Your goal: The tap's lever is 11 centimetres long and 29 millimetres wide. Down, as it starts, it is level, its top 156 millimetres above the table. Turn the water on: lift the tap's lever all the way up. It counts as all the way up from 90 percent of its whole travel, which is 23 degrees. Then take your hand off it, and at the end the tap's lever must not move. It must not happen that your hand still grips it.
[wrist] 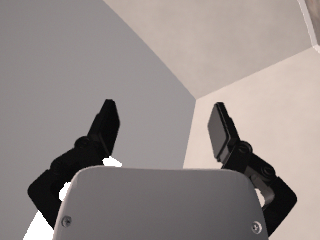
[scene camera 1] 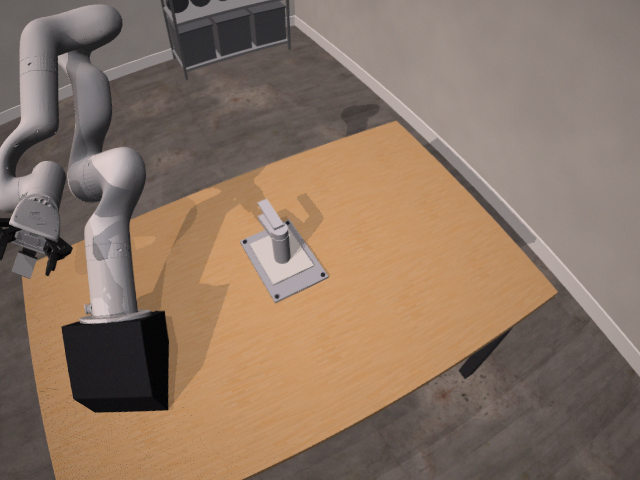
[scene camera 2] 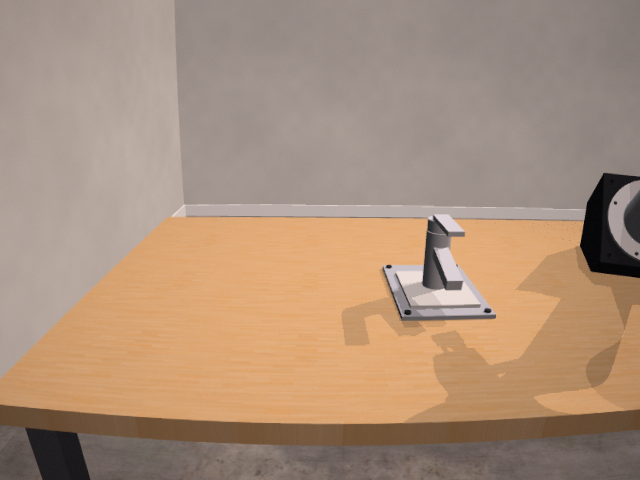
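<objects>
On my gripper, (scene camera 1: 66,249) and (wrist: 262,195) are the same spot; the gripper is thus visible in scene camera 1 and in the wrist view. In scene camera 2 the gripper is out of frame.
</objects>
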